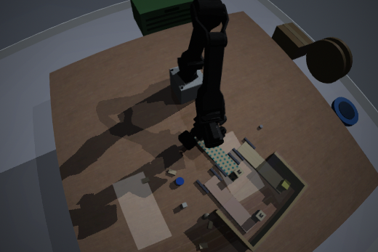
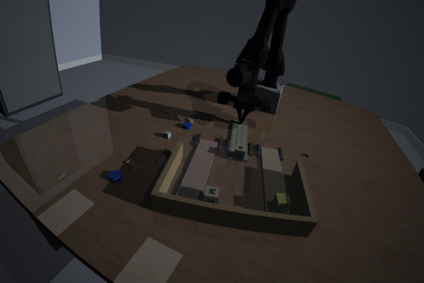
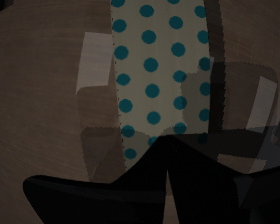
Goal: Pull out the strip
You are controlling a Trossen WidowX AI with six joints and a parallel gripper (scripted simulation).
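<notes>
My gripper tip is now 90 mm short of the dotted strip and 10 mm to the right of it. From my gripper tip the other things lie so: small white cube (210 mm to the right, 170 mm ahead).
</notes>
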